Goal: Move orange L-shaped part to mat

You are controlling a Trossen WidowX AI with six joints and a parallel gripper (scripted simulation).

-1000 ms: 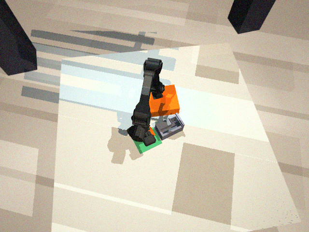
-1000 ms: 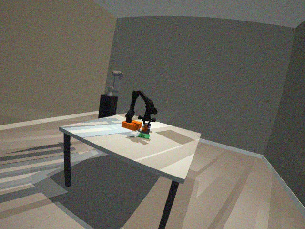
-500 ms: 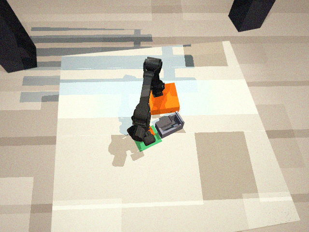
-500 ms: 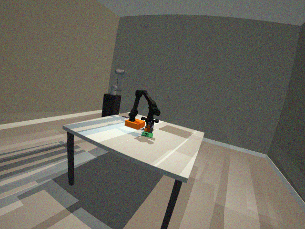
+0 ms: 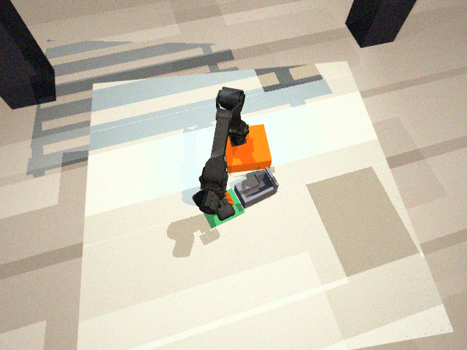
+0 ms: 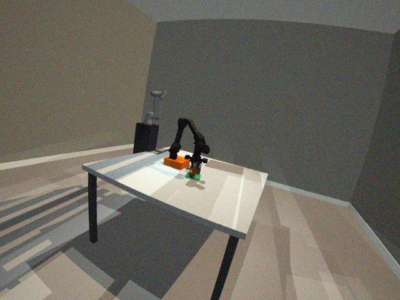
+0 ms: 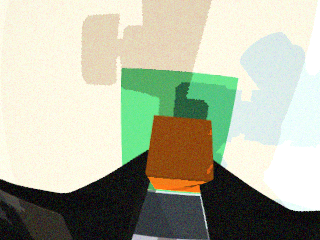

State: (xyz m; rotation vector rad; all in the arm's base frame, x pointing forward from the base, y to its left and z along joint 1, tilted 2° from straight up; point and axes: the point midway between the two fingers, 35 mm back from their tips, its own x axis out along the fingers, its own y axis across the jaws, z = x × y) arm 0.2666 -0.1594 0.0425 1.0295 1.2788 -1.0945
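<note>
Now: gripper tip 3 cm to the right of the orange L-shaped part, 3 cm above it and 2 cm past it. Round my gripper tip: green mat (9 cm below, 2 cm to the left).
</note>
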